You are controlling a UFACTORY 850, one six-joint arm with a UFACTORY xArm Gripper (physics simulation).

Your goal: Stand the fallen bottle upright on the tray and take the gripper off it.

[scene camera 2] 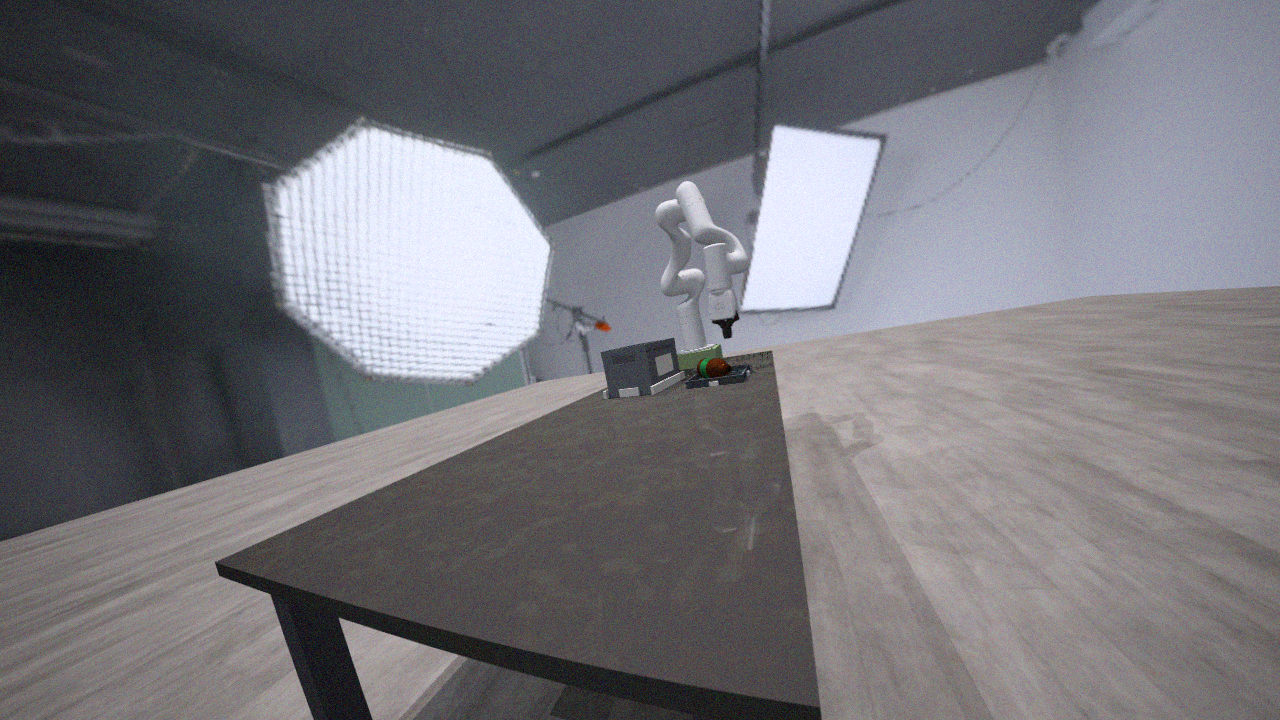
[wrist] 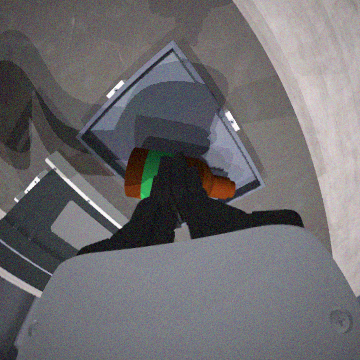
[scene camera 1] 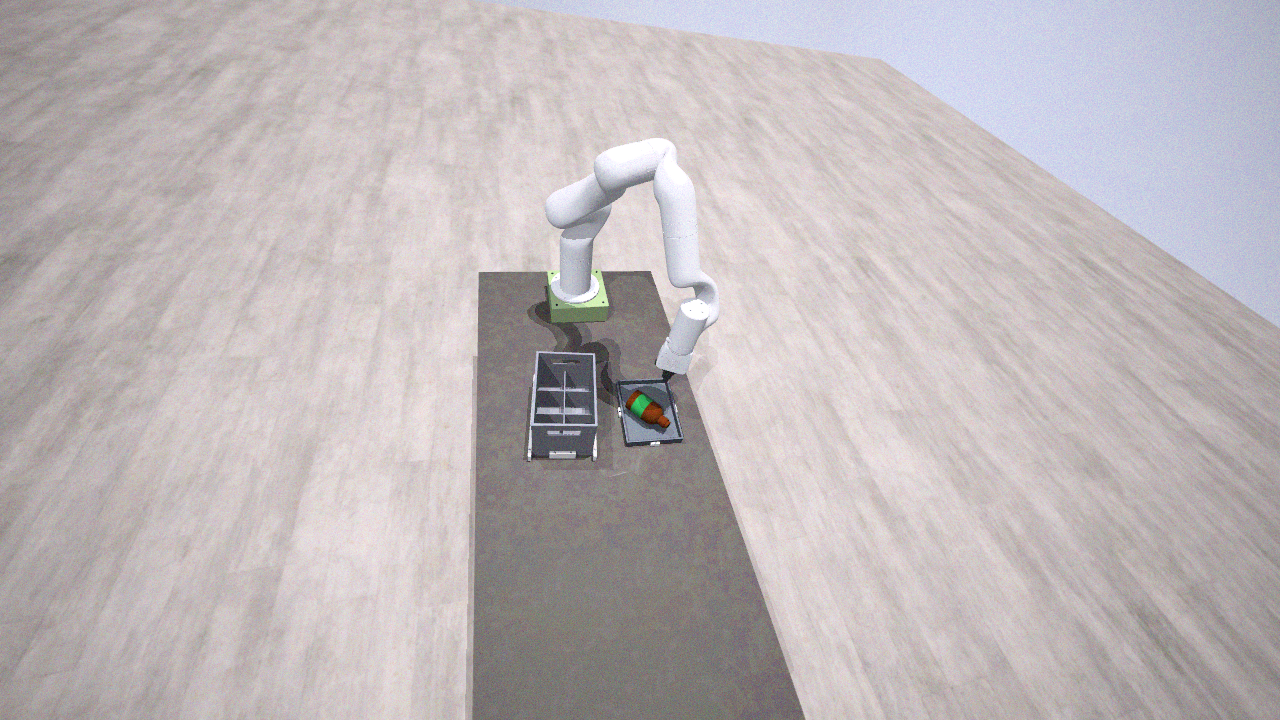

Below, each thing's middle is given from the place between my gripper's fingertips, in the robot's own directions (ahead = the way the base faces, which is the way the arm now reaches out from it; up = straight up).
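As for the brown bottle (wrist: 142, 165), my gripper is now 100 mm above it, 40 mm short of it and 70 mm to the left of it.
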